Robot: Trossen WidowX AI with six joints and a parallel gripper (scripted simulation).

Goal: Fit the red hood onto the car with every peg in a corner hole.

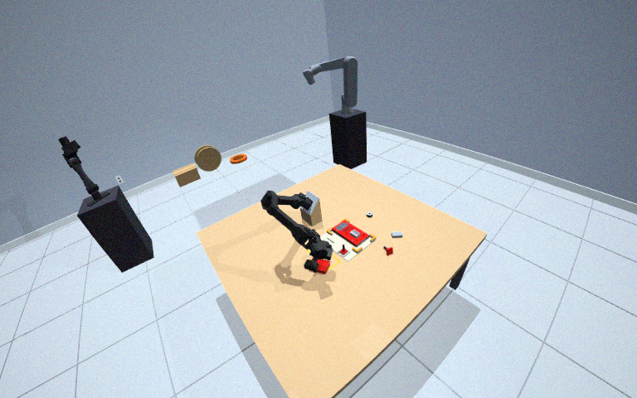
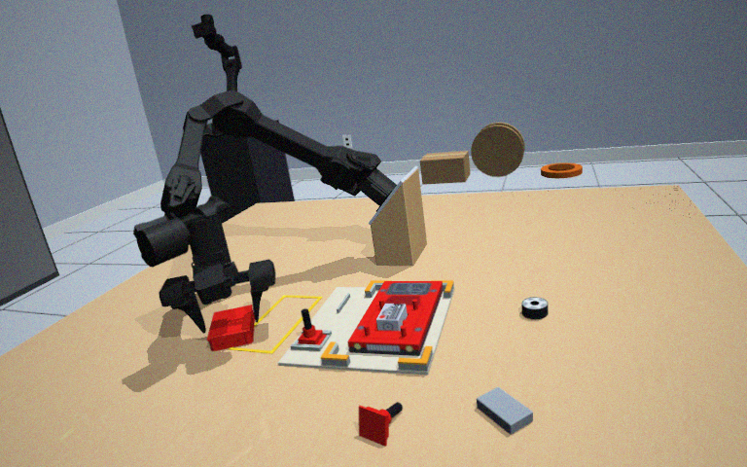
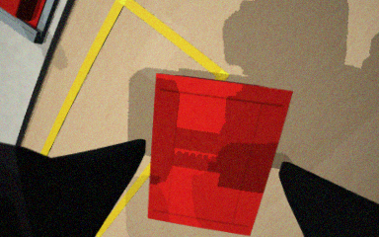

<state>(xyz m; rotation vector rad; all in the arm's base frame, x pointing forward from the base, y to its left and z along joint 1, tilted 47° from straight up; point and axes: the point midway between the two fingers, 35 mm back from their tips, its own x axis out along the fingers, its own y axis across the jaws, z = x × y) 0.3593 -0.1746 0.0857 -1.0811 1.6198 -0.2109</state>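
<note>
Now: the red hood right at my gripper tip. The rest, counted from my gripper tip: grey engine block 290 mm to the left, 40 mm behind, 10 mm above; wheel 490 mm to the left, 130 mm behind.
</note>
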